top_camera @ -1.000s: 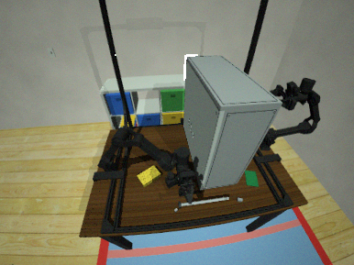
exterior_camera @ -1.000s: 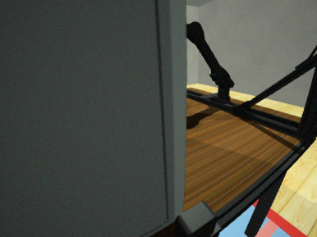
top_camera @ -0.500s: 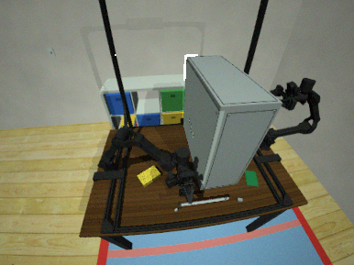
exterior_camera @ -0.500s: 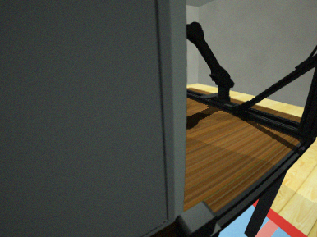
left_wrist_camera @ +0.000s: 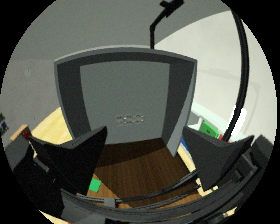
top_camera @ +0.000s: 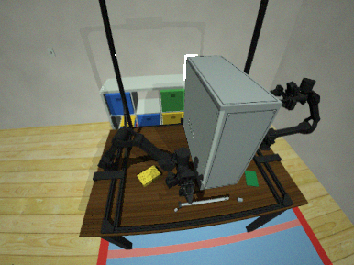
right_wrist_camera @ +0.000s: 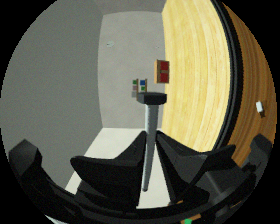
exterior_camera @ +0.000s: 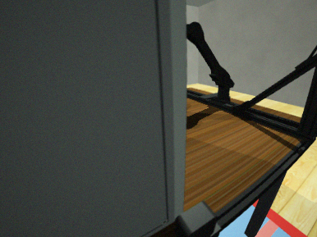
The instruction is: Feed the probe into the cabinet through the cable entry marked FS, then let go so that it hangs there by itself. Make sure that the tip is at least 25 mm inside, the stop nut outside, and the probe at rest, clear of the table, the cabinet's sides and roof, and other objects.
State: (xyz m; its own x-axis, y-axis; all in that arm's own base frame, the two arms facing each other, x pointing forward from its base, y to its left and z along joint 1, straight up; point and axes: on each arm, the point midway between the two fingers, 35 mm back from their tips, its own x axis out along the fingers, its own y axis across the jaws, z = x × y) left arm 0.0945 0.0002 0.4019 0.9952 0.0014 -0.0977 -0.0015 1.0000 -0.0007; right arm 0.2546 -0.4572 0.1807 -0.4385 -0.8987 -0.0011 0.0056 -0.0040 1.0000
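Right now the probe is 37 cm ahead of my left hand, 51 cm to the right of it and 22 cm below it.
The probe is 6 cm to the left of my right hand and 3 cm ahead of it.
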